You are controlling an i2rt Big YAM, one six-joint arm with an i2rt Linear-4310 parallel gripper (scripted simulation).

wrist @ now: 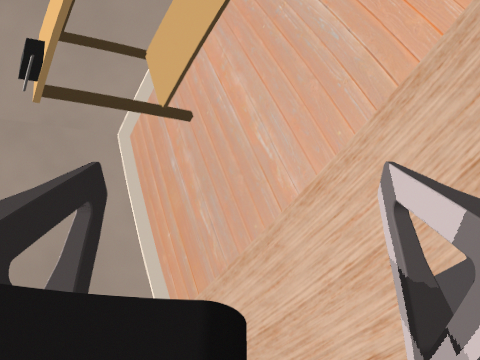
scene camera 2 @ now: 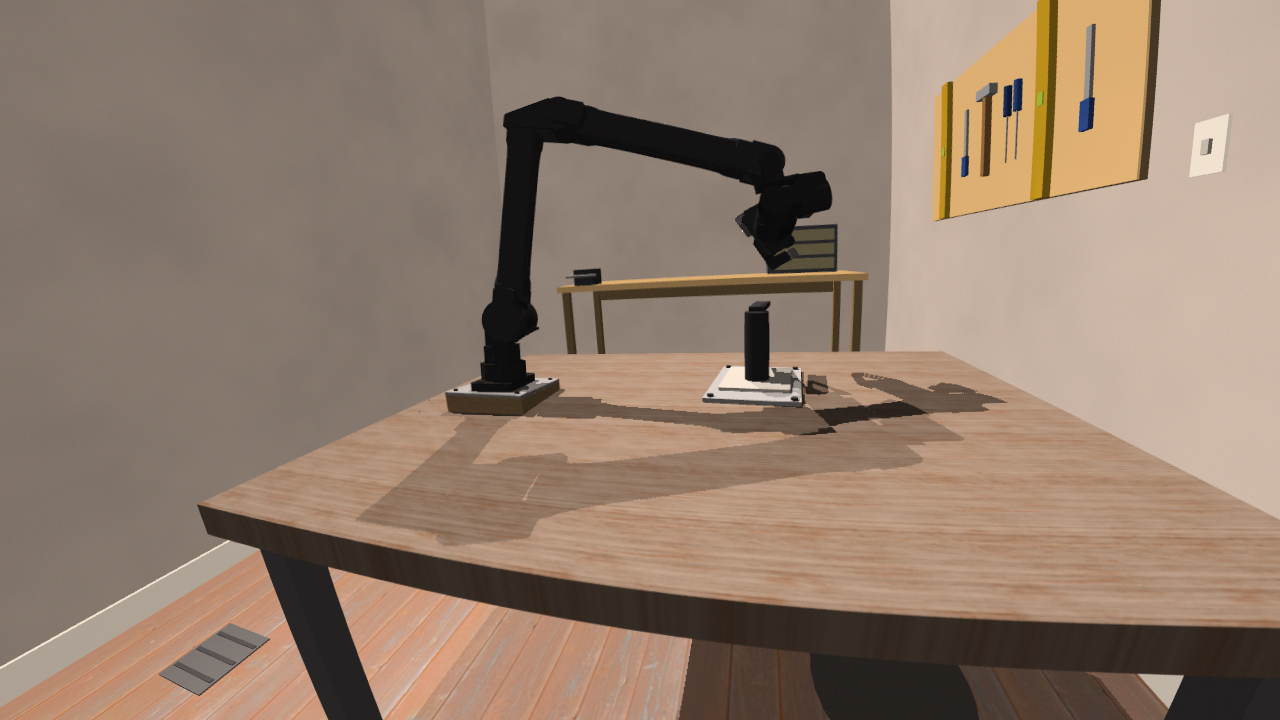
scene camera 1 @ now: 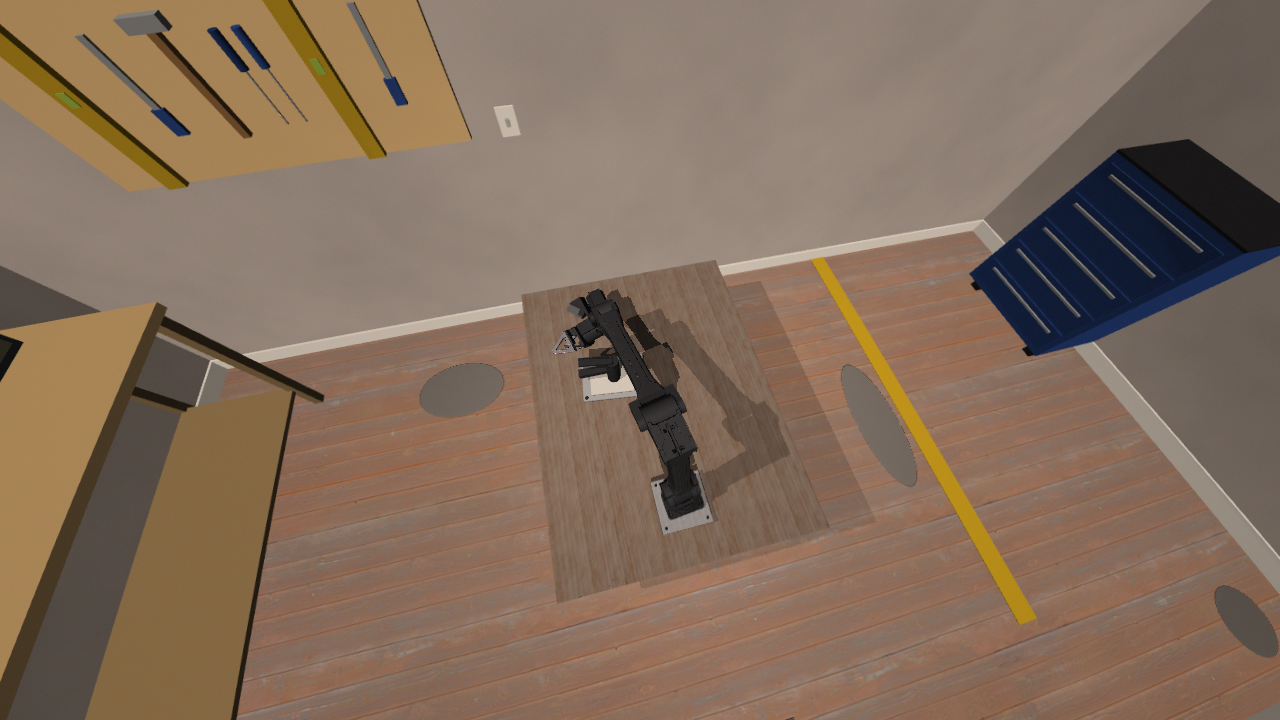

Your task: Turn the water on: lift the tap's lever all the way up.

Scene:
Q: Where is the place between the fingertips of the gripper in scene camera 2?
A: At 761,252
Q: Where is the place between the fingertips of the gripper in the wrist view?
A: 242,177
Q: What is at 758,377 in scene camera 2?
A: A tap.

